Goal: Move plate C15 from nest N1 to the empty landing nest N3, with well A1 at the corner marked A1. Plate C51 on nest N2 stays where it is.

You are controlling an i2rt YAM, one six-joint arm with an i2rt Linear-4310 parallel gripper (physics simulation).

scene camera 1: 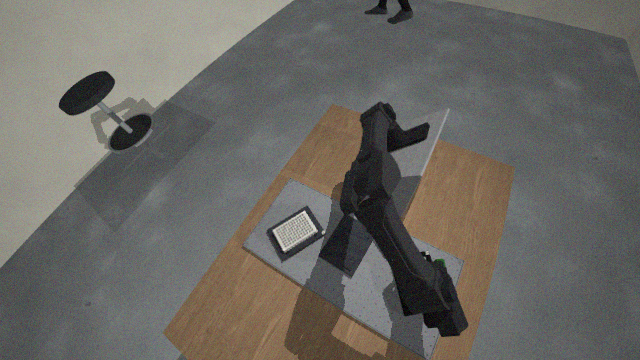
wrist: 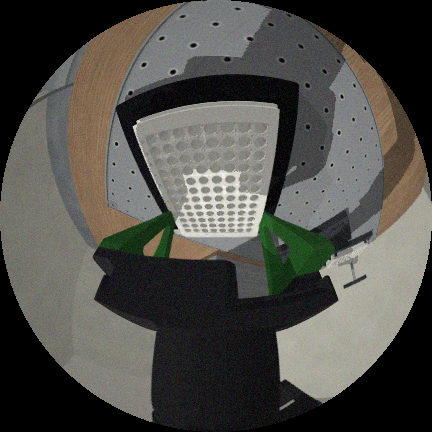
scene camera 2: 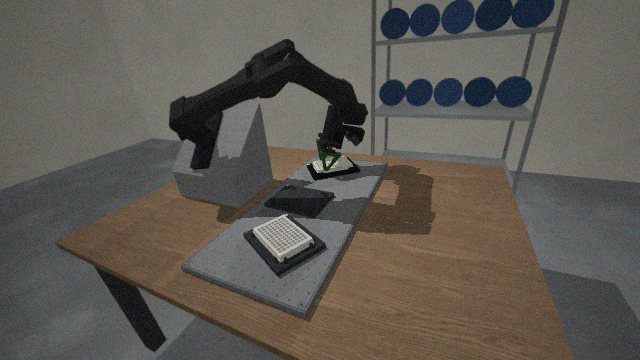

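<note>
My gripper (scene camera 2: 328, 167) (wrist: 216, 215) has its green fingers closed on the two long sides of a white well plate (scene camera 2: 344, 162) (wrist: 225, 155), which sits in its black nest (scene camera 2: 345, 173) (wrist: 210, 89) at the far end of the board. The arm mostly hides this plate in scene camera 1. A second white plate (scene camera 1: 295, 231) (scene camera 2: 282, 237) sits in a dark nest (scene camera 1: 285, 257) (scene camera 2: 296, 262) at the near end. An empty dark nest (scene camera 1: 345, 250) (scene camera 2: 300, 201) lies between them, partly in shadow. The plate labels and the A1 mark are not legible.
The grey perforated board (scene camera 1: 365, 295) (scene camera 2: 240, 275) lies on the wooden table (scene camera 1: 460, 200) (scene camera 2: 425, 280). The arm's grey wedge base (scene camera 2: 215, 187) stands beside the board. A shelf rack (scene camera 2: 450, 114) with blue discs stands behind; a stool (scene camera 1: 87, 94) stands on the floor.
</note>
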